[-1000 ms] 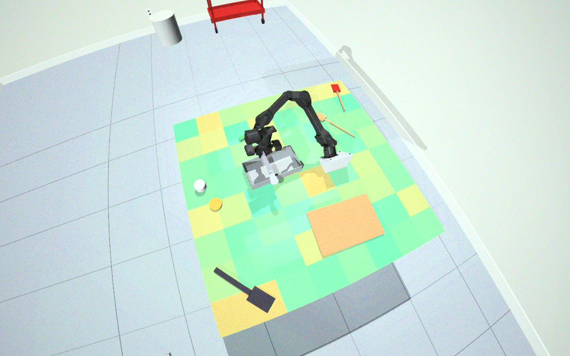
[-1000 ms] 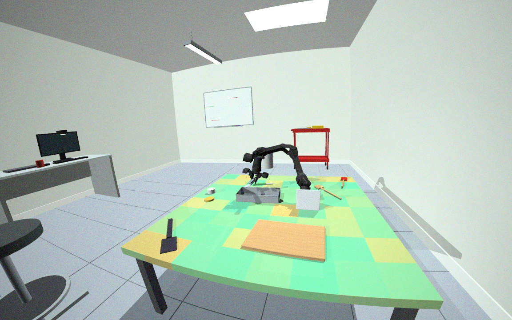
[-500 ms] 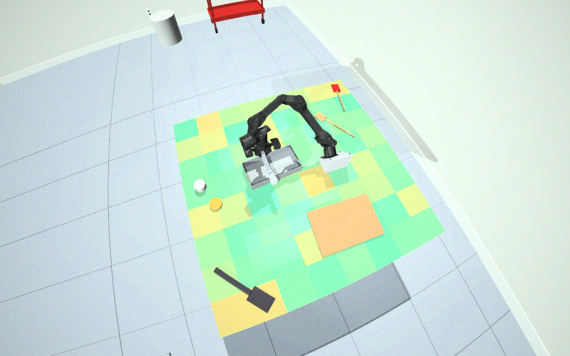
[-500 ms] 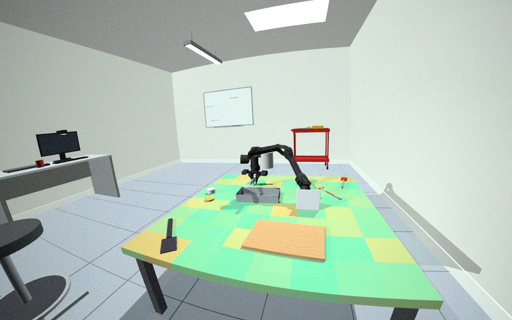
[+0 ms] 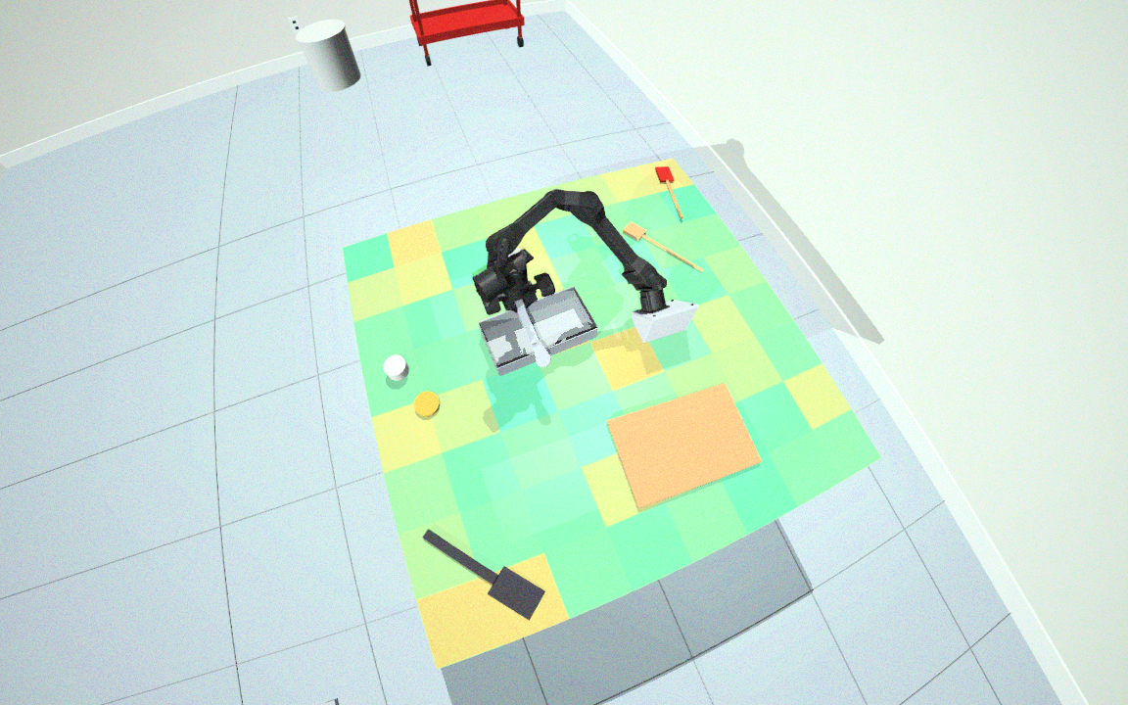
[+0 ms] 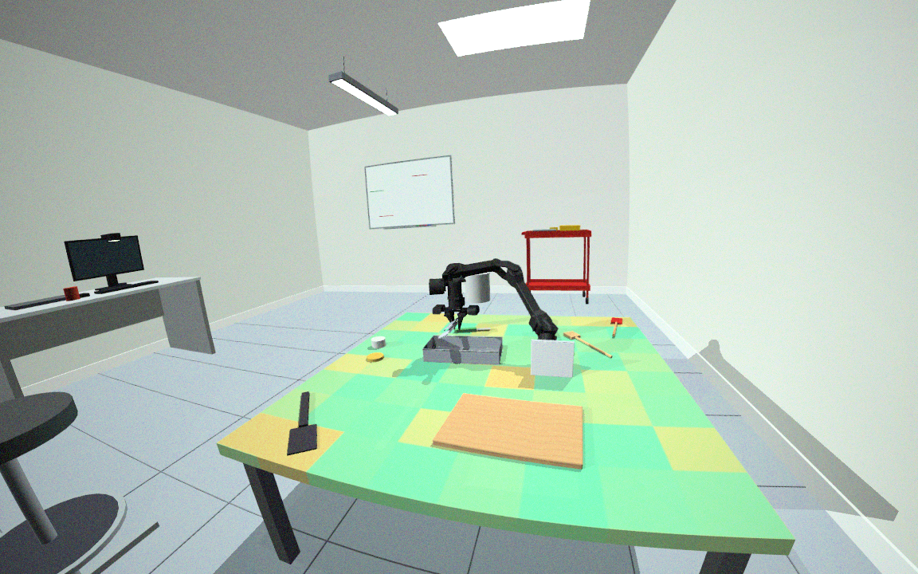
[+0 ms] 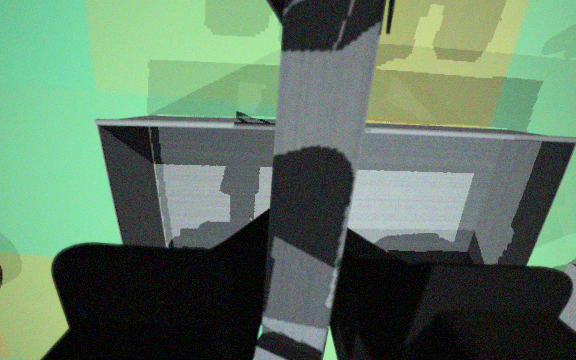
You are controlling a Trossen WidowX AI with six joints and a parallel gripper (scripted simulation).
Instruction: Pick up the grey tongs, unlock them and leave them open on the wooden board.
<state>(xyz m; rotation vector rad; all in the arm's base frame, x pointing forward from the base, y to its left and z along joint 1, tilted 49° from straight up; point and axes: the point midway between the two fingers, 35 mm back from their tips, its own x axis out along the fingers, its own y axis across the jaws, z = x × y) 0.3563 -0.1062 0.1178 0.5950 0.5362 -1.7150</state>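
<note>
Now: gripper tip 220 mm past the wooden board, 520 mm to the right of it and 90 mm above it. From my gripper tip the other things lie so: roasting tin: 30 mm behind, 40 mm to the left, 70 mm below; black spatula: 370 mm ahead, 560 mm to the left, 90 mm below; red spatula: 750 mm behind, 300 mm to the right, 90 mm below.
</note>
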